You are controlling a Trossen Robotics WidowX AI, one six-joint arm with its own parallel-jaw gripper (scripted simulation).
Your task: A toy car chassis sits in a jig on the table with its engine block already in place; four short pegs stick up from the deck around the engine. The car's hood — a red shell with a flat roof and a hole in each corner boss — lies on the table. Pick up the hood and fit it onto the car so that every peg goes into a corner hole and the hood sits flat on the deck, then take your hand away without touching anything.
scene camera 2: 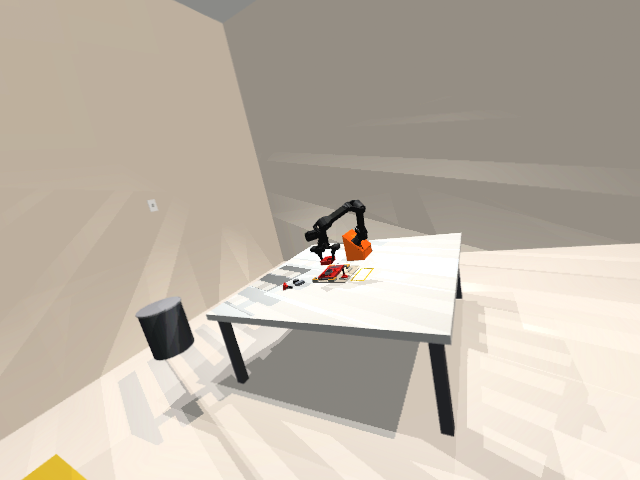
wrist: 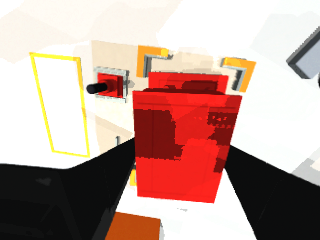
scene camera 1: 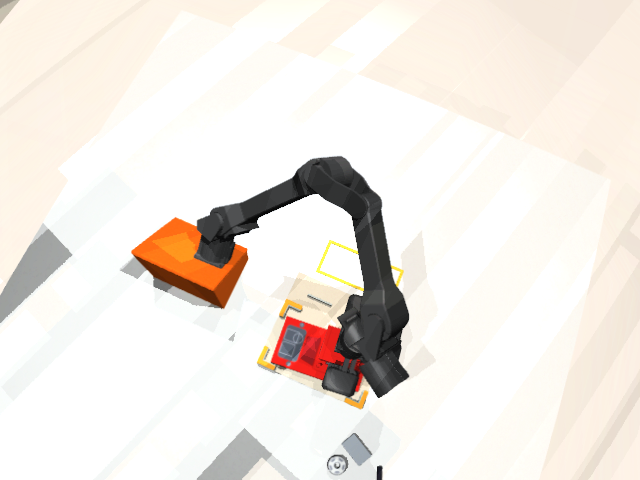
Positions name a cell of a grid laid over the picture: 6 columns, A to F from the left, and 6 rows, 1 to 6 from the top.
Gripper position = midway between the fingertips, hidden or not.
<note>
My gripper (scene camera 1: D5) carries a red hood (wrist: D4).
My gripper is seen too in the wrist view (wrist: D4).
</note>
